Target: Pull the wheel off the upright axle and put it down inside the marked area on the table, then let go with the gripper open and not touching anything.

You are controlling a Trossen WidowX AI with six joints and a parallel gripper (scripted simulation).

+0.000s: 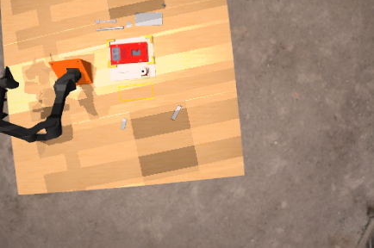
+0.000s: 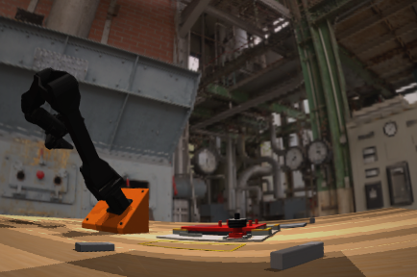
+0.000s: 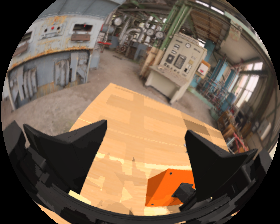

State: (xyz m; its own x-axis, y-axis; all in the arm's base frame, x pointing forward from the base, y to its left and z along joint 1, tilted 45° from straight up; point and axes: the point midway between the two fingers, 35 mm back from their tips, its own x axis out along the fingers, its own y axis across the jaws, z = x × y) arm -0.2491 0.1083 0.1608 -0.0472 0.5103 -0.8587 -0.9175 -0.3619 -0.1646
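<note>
Right now my gripper tip is 59 cm short of the dark wheel, 1 cm to the right of it and 24 cm above it.
</note>
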